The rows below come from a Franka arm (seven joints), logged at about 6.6 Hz.
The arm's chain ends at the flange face. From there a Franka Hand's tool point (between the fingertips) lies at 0.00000 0.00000 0.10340 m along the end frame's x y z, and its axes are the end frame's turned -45 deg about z.
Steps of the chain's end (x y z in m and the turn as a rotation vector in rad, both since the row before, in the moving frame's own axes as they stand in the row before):
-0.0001, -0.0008, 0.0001, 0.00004, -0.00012, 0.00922
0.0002, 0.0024, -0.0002, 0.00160, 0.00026, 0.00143
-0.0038, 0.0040, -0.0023, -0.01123, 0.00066, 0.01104
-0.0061, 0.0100, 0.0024, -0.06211, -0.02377, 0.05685
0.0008, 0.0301, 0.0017, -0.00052, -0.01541, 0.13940
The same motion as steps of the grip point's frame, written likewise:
0.0005, -0.0006, 0.0001, 0.00011, -0.00006, 0.00922
-0.0014, 0.0017, -0.0002, 0.00095, 0.00132, 0.00143
-0.0063, 0.0010, -0.0023, -0.00841, -0.00747, 0.01104
-0.0177, 0.0054, 0.0022, -0.02711, -0.06073, 0.05685
-0.0218, 0.0207, 0.0017, 0.01053, -0.01126, 0.13940

